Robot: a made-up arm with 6 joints.
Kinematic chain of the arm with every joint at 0, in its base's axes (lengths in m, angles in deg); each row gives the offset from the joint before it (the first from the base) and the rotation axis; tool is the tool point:
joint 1: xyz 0 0 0.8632 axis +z
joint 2: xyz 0.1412 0 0 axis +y
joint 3: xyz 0 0 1.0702 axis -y
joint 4: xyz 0 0 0.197 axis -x
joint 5: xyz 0.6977 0 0 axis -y
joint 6: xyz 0.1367 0 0 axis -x
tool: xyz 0 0 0
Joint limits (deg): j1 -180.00..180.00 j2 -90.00..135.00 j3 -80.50..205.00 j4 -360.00..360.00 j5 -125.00..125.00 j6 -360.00..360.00
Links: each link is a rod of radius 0.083 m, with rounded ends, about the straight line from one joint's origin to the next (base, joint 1, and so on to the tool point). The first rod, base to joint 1, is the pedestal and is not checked.
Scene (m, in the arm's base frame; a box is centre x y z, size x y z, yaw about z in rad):
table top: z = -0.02
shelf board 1: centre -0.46 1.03 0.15 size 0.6 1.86 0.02 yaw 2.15
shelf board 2: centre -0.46 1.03 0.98 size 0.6 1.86 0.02 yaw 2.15
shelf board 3: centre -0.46 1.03 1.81 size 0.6 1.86 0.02 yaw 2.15
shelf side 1: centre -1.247 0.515 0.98 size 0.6 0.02 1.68 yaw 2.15
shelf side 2: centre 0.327 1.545 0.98 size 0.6 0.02 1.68 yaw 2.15
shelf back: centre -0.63 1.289 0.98 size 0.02 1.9 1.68 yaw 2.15
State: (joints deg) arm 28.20 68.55 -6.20 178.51 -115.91 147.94
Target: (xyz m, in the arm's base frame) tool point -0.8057 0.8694 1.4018
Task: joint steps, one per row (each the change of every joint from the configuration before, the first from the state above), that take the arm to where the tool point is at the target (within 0.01 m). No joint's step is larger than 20 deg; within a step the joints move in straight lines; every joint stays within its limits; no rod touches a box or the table.
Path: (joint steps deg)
1: -6.34 -8.04 19.51 0.32 -0.91 0.00
2: -6.35 -8.04 19.52 0.32 -0.91 0.00
3: -6.34 -8.05 19.51 0.32 -0.91 0.00
4: -6.35 -8.04 19.51 0.32 -0.91 0.00
5: -6.34 -8.04 19.52 0.32 -0.91 0.00
6: -6.35 -8.04 19.51 0.32 -0.90 0.00
7: -6.34 -8.04 19.51 0.32 -0.91 0.00
8: -6.35 -8.05 19.51 0.32 -0.91 0.00
9: -6.34 -8.04 19.52 0.32 -0.91 0.00
10: -6.34 -8.04 19.51 0.32 -0.91 0.00
11: -3.85 -9.46 -17.35 0.85 0.16 0.00
12: -3.84 -9.47 -17.34 0.86 0.17 0.00
13: -3.84 -9.46 -17.35 0.86 0.16 0.00

